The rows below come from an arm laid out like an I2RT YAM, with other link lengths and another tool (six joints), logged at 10 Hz.
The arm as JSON. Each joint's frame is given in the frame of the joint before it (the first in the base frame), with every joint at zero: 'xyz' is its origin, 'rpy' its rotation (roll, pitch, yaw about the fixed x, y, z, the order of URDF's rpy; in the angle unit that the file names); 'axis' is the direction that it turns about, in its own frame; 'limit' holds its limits. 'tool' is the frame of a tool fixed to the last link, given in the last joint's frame.
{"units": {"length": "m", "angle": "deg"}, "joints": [
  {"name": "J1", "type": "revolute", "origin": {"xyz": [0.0, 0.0, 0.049], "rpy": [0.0, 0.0, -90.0]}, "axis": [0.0, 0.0, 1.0], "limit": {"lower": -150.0, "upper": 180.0}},
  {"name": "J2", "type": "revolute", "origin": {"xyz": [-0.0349, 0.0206, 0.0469], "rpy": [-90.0, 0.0, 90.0]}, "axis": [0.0, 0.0, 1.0], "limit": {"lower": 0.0, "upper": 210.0}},
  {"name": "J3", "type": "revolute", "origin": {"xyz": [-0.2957, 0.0, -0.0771], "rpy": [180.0, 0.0, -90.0]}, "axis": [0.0, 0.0, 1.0], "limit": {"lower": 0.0, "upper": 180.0}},
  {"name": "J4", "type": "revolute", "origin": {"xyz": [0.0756, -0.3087, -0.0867], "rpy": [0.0, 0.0, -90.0]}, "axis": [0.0, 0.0, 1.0], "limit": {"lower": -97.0, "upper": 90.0}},
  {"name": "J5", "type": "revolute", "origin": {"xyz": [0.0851, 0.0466, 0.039], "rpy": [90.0, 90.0, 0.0]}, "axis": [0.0, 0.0, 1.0], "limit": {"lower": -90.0, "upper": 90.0}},
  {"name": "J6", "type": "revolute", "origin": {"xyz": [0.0, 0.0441, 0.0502], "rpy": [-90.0, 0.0, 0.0]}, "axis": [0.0, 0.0, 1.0], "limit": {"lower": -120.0, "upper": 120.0}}
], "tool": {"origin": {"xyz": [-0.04, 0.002, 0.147], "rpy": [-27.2, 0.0, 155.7]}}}
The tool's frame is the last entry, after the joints.
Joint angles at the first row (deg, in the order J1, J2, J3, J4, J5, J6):
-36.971, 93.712, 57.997, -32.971, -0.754, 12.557
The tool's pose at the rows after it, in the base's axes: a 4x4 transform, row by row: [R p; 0 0 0 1], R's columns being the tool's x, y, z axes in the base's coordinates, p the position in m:
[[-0.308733 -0.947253 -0.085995 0.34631], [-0.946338 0.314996 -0.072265 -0.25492], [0.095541 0.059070 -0.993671 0.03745], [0 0 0 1]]
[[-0.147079 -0.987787 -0.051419 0.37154], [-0.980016 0.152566 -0.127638 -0.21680], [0.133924 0.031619 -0.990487 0.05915], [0 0 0 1]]
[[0.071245 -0.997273 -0.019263 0.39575], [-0.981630 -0.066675 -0.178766 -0.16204], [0.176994 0.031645 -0.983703 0.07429], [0 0 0 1]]
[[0.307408 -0.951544 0.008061 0.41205], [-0.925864 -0.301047 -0.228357 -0.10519], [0.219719 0.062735 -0.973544 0.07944], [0 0 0 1]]
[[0.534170 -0.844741 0.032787 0.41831], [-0.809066 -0.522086 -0.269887 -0.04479], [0.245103 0.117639 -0.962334 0.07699], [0 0 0 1]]
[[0.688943 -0.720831 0.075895 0.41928], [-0.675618 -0.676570 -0.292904 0.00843], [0.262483 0.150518 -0.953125 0.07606], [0 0 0 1]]
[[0.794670 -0.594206 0.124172 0.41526], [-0.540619 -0.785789 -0.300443 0.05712], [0.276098 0.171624 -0.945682 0.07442], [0 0 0 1]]
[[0.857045 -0.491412 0.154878 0.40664], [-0.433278 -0.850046 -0.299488 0.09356], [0.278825 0.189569 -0.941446 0.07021], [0 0 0 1]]
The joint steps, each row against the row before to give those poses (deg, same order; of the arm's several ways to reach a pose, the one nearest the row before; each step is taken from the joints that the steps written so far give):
4.853, -3.847, 0.000, -0.786, 0.000, -3.300
6.119, -3.192, -0.001, -1.137, 0.000, -3.978
8.021, -2.381, 0.002, -1.617, 0.000, -5.225
7.913, -0.919, 0.000, -1.575, 0.022, -6.666
8.109, 0.000, -0.023, -1.989, 0.000, -6.862
7.125, 0.000, -0.043, -0.918, 0.000, -4.919
6.557, 0.000, -0.306, -0.132, 0.022, -3.606
5.049, 0.088, -0.546, -0.021, 0.000, -2.230

